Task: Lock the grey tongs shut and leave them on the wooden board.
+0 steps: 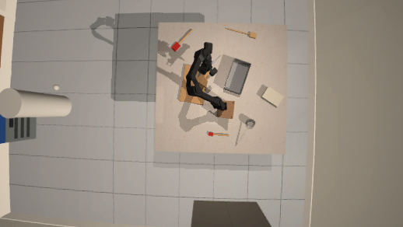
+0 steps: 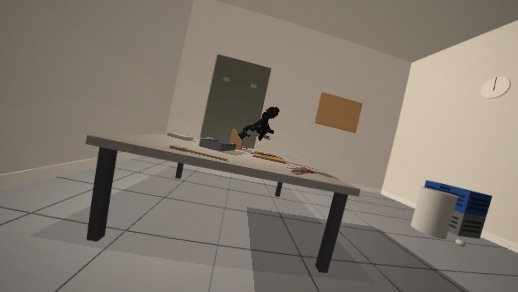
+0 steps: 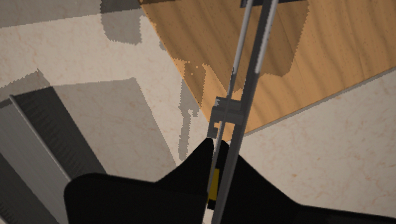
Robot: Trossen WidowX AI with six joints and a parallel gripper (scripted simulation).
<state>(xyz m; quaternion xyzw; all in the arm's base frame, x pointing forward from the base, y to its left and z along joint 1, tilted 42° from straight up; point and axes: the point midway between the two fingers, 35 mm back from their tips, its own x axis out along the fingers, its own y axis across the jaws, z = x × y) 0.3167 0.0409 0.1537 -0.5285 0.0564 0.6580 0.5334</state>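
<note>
Now: gripper tip 120 mm to the right of the wooden board, 120 mm above it and 90 mm past it. Also, from my gripper tip: cream block (630 mm to the right, 240 mm behind, 110 mm below); red-headed tool (340 mm ahead, 240 mm to the left, 120 mm below); grey roasting tin (290 mm to the right, 100 mm below, 40 mm behind).
</note>
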